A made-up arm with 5 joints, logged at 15 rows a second.
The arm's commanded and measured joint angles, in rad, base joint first. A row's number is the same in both.
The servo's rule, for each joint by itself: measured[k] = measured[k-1] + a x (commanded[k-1-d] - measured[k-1]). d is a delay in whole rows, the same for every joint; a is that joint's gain. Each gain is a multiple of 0.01, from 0.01 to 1. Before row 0 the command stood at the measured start. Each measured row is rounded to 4 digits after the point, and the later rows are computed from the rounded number. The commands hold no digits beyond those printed.
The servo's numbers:
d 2
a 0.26 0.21 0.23 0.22 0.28
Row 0, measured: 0.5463 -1.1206 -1.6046 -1.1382 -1.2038
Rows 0 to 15, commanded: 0.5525 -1.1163 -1.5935 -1.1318 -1.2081; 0.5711 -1.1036 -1.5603 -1.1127 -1.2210; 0.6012 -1.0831 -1.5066 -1.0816 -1.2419; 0.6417 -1.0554 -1.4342 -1.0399 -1.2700; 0.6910 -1.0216 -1.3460 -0.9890 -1.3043; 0.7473 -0.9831 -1.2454 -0.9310 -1.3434; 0.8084 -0.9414 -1.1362 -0.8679 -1.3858; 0.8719 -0.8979 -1.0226 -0.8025 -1.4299; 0.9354 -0.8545 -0.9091 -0.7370 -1.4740; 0.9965 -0.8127 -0.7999 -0.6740 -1.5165; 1.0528 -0.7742 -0.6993 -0.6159 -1.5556; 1.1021 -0.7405 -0.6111 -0.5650 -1.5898; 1.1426 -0.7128 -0.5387 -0.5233 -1.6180; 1.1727 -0.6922 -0.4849 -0.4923 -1.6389; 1.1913 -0.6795 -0.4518 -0.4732 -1.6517; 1.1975 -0.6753 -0.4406 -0.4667 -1.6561
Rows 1 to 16, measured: 0.5463 -1.1206 -1.6046 -1.1382 -1.2038; 0.5463 -1.1206 -1.6046 -1.1382 -1.2038; 0.5479 -1.1197 -1.6020 -1.1368 -1.2050; 0.5539 -1.1163 -1.5924 -1.1315 -1.2095; 0.5662 -1.1093 -1.5727 -1.1205 -1.2186; 0.5858 -1.0980 -1.5408 -1.1028 -1.2330; 0.6132 -1.0820 -1.4960 -1.0778 -1.2530; 0.6481 -1.0612 -1.4384 -1.0455 -1.2783; 0.6898 -1.0360 -1.3689 -1.0064 -1.3084; 0.7371 -1.0070 -1.2893 -0.9615 -1.3424; 0.7887 -0.9750 -1.2019 -0.9121 -1.3792; 0.8427 -0.9409 -1.1094 -0.8597 -1.4176; 0.8973 -0.9059 -1.0151 -0.8061 -1.4562; 0.9505 -0.8712 -0.9222 -0.7531 -1.4936; 1.0004 -0.8379 -0.8340 -0.7025 -1.5284; 1.0452 -0.8073 -0.7537 -0.6563 -1.5593
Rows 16 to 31, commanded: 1.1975 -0.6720 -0.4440 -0.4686 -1.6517; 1.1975 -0.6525 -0.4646 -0.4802 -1.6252; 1.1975 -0.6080 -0.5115 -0.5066 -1.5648; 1.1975 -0.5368 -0.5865 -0.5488 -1.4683; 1.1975 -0.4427 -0.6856 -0.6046 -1.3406; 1.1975 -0.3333 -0.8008 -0.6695 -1.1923; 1.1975 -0.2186 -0.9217 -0.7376 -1.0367; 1.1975 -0.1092 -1.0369 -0.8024 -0.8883; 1.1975 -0.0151 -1.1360 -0.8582 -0.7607; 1.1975 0.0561 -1.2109 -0.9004 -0.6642; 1.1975 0.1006 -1.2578 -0.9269 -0.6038; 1.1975 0.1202 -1.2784 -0.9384 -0.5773; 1.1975 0.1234 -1.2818 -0.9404 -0.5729; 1.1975 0.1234 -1.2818 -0.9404 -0.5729; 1.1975 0.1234 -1.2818 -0.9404 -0.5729; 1.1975 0.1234 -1.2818 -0.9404 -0.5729
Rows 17 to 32, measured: 1.0832 -0.7805 -0.6843 -0.6160 -1.5852; 1.1129 -0.7584 -0.6282 -0.5832 -1.6051; 1.1349 -0.7403 -0.5858 -0.5580 -1.6181; 1.1512 -0.7219 -0.5579 -0.5409 -1.6201; 1.1632 -0.6980 -0.5472 -0.5334 -1.6046; 1.1721 -0.6641 -0.5562 -0.5368 -1.5664; 1.1787 -0.6176 -0.5860 -0.5517 -1.5032; 1.1836 -0.5579 -0.6354 -0.5776 -1.4161; 1.1872 -0.4866 -0.7012 -0.6128 -1.3099; 1.1899 -0.4073 -0.7784 -0.6545 -1.1919; 1.1919 -0.3249 -0.8606 -0.6993 -1.0712; 1.1934 -0.2449 -0.9412 -0.7435 -0.9572; 1.1945 -0.1723 -1.0140 -0.7838 -0.8582; 1.1953 -0.1109 -1.0748 -0.8178 -0.7795; 1.1959 -0.0617 -1.1224 -0.8448 -0.7217; 1.1963 -0.0228 -1.1591 -0.8658 -0.6800
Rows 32 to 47, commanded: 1.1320 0.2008 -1.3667 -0.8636 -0.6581; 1.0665 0.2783 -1.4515 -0.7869 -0.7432; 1.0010 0.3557 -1.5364 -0.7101 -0.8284; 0.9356 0.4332 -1.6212 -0.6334 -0.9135; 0.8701 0.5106 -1.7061 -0.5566 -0.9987; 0.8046 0.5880 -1.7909 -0.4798 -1.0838; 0.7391 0.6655 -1.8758 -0.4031 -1.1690; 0.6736 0.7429 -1.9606 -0.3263 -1.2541; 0.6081 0.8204 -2.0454 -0.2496 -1.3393; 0.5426 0.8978 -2.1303 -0.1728 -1.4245; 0.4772 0.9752 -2.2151 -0.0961 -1.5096; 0.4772 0.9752 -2.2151 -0.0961 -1.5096; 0.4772 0.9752 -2.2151 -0.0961 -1.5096; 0.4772 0.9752 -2.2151 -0.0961 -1.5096; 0.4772 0.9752 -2.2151 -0.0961 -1.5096; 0.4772 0.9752 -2.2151 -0.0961 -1.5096
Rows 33 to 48, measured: 1.1966 0.0079 -1.1873 -0.8822 -0.6500; 1.1968 0.0322 -1.2090 -0.8950 -0.6284; 1.1800 0.0676 -1.2453 -0.8881 -0.6367; 1.1505 0.1118 -1.2927 -0.8658 -0.6665; 1.1116 0.1630 -1.3488 -0.8315 -0.7118; 1.0658 0.2197 -1.4115 -0.7879 -0.7683; 1.0149 0.2808 -1.4793 -0.7370 -0.8328; 0.9602 0.3453 -1.5510 -0.6804 -0.9031; 0.9027 0.4125 -1.6257 -0.6194 -0.9776; 0.8431 0.4819 -1.7027 -0.5549 -1.0550; 0.7820 0.5530 -1.7815 -0.4877 -1.1346; 0.7198 0.6254 -1.8617 -0.4184 -1.2158; 0.6567 0.6989 -1.9430 -0.3475 -1.2981; 0.6100 0.7569 -2.0056 -0.2922 -1.3573; 0.5755 0.8027 -2.0538 -0.2491 -1.3999; 0.5499 0.8389 -2.0909 -0.2154 -1.4306
